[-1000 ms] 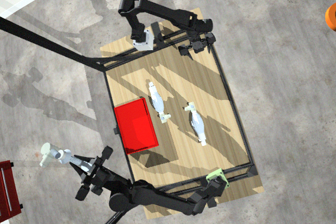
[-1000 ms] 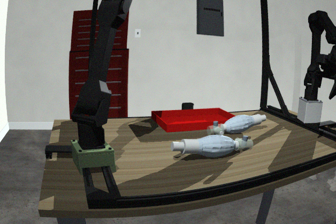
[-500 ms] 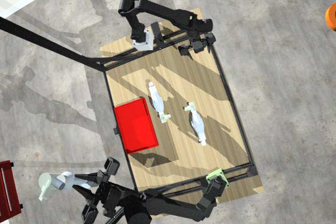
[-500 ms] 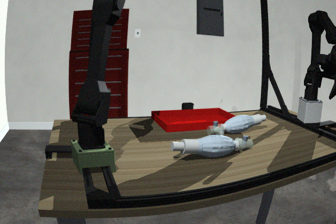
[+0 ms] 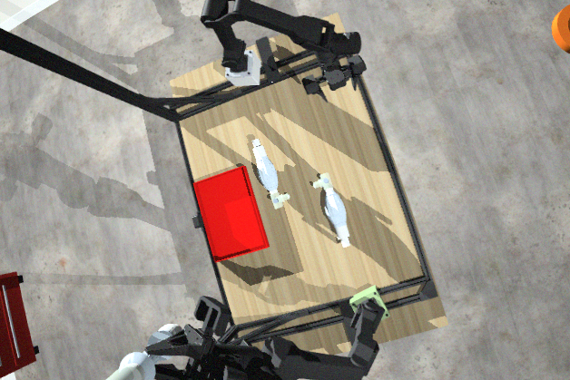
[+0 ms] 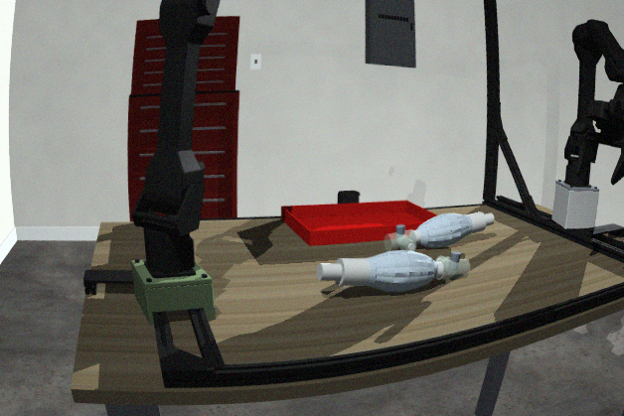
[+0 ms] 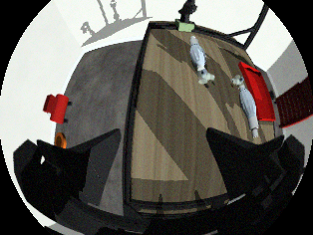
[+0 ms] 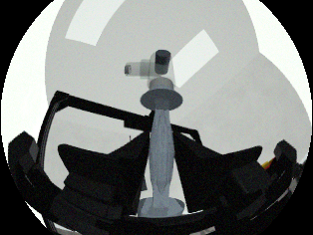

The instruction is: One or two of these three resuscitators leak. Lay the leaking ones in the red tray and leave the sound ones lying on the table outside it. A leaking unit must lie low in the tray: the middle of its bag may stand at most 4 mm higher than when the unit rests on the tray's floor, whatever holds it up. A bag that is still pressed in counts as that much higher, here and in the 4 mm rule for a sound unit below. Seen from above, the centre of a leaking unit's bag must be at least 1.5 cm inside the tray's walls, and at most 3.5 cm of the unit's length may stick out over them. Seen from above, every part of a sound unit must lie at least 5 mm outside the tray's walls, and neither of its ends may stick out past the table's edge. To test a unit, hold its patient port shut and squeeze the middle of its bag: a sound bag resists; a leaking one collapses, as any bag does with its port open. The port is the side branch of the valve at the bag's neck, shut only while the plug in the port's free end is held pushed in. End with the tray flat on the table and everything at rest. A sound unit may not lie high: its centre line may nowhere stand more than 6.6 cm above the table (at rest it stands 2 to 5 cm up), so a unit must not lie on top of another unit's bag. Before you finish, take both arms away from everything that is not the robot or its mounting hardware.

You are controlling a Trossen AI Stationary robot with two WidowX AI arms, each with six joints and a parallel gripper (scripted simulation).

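Right now the red tray is 10 cm behind my right hand, 24 cm to the left of it and 78 cm below it.
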